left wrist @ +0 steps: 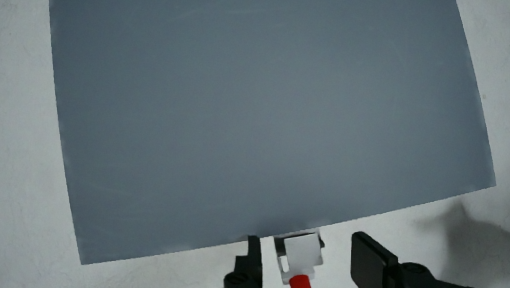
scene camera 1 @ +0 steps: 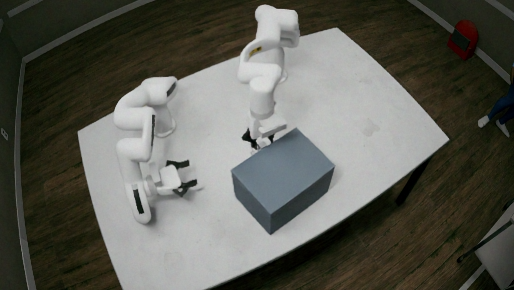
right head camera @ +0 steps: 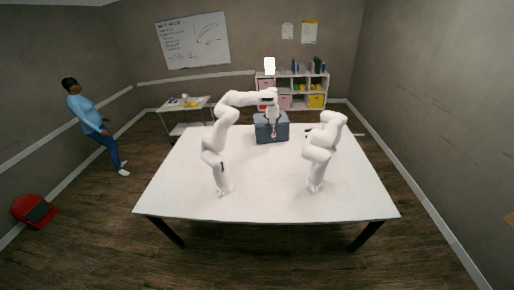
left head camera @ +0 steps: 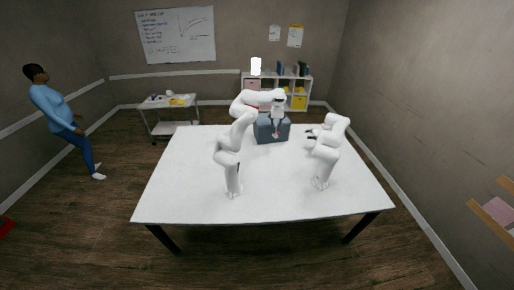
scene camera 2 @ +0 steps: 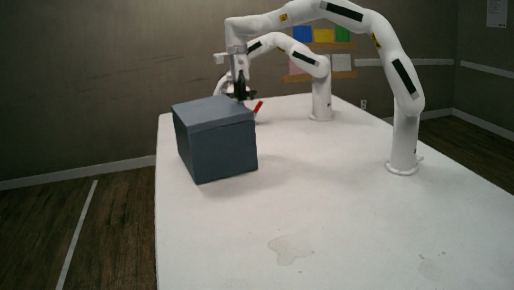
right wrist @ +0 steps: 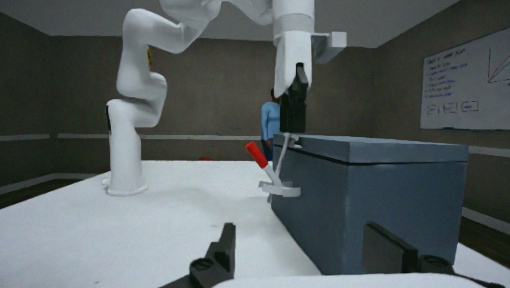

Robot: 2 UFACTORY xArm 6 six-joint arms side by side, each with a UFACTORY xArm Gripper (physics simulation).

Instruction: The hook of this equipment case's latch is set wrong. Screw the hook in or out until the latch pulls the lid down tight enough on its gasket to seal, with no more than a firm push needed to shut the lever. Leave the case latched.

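Where they show: left gripper, fingertip midpoint: (left wrist: 305, 256) (scene camera 1: 262, 143) (right head camera: 272, 123) (left head camera: 275, 124) (scene camera 2: 240, 98) (right wrist: 291, 132); right gripper, fingertip midpoint: (scene camera 1: 193, 171) (right head camera: 304, 133) (left head camera: 306, 134) (right wrist: 299, 244); left arm's base, link origin: (right head camera: 224, 187) (left head camera: 233, 189) (scene camera 2: 401, 167) (right wrist: 127, 190); right arm's base, link origin: (scene camera 1: 163, 127) (right head camera: 314, 184) (left head camera: 319, 182) (scene camera 2: 322, 117).
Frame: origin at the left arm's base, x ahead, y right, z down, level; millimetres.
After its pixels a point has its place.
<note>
The blue-grey case (left head camera: 262, 131) @(x 500, y 196, z -147 mm) (scene camera 1: 282, 170) @(x 638, y 289, z -208 mm) (scene camera 2: 225, 150) @(x 593, y 132, z -100 mm) (left wrist: 250, 125) @(x 592, y 267, z -208 mm) (right wrist: 410, 200) @(x 664, y 424, z -128 mm) has its lid down, with a dark seam under the lid. Its red-tipped lever (scene camera 2: 258, 107) @(x 448, y 312, z -175 mm) (left wrist: 300, 282) @(x 465, y 317, z -166 mm) (right wrist: 256, 154) @(x 447, y 331, z -178 mm) tilts up and outward from the front. The pale hook (left wrist: 302, 251) @(x 513, y 305, z -213 mm) (right wrist: 282, 159) @(x 495, y 314, z -167 mm) rises to the lid's front edge. My left gripper (scene camera 1: 261, 144) @(x 512, y 306, z -218 mm) (left wrist: 305, 256) @(x 512, y 306, z -218 mm) (right wrist: 291, 132) @(x 512, y 306, z -218 mm) points down and is open, its fingers on either side of the hook's top. My right gripper (left head camera: 309, 134) @(x 474, y 571, z -149 mm) (scene camera 1: 192, 173) @(x 474, y 571, z -149 mm) (right wrist: 299, 244) @(x 474, y 571, z -149 mm) is open and empty, held sideways beside the case. The hook's contact with the lid is partly hidden.
The white table (left head camera: 190, 200) @(x -111, y -276, z 0 mm) (scene camera 1: 215, 240) @(x 708, y 596, z 0 mm) carries both arms and the case. The case stands near the table's far edge in the head views. A person (left head camera: 55, 107) (right head camera: 87, 112) stands left of the table. A side cart (left head camera: 165, 105) and a shelf unit (left head camera: 243, 82) stand behind.
</note>
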